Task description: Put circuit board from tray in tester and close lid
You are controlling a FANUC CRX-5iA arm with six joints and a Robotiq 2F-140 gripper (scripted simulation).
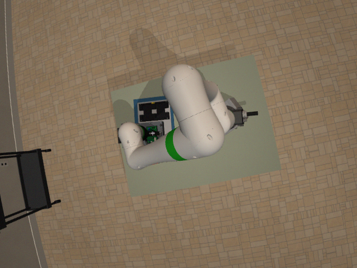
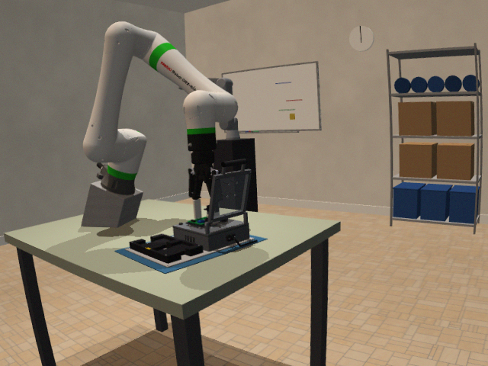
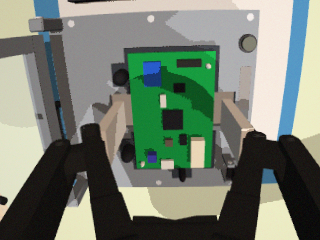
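Now: the green circuit board 20 mm below my hand. Also, from my hand: lid (120 mm ahead, 90 mm above).
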